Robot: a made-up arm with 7 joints. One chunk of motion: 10 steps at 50 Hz.
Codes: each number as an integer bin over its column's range. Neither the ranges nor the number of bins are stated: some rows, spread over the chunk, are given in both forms.
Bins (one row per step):
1: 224 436 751 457 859 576 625
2: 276 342 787 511 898 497 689
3: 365 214 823 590 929 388 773
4: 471 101 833 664 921 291 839
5: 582 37 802 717 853 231 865
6: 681 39 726 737 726 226 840
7: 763 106 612 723 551 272 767
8: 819 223 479 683 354 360 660
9: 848 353 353 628 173 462 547
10: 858 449 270 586 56 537 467
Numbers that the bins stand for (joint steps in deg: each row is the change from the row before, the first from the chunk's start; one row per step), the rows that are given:
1: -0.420 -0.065 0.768 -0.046 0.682 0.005 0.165
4: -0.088 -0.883 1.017 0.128 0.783 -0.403 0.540
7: 0.303 -0.871 0.346 0.178 0.179 -0.431 0.414
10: 0.431 -0.033 -0.691 0.063 -0.629 -0.051 -0.112
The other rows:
2: -0.350 -0.295 0.877 0.000 0.745 -0.109 0.277
3: -0.230 -0.607 0.986 0.066 0.796 -0.265 0.424
5: 0.061 -1.040 0.922 0.173 0.672 -0.489 0.585
6: 0.193 -1.035 0.692 0.190 0.465 -0.496 0.541
8: 0.379 -0.585 -0.057 0.144 -0.142 -0.305 0.226
9: 0.417 -0.268 -0.439 0.098 -0.438 -0.159 0.028

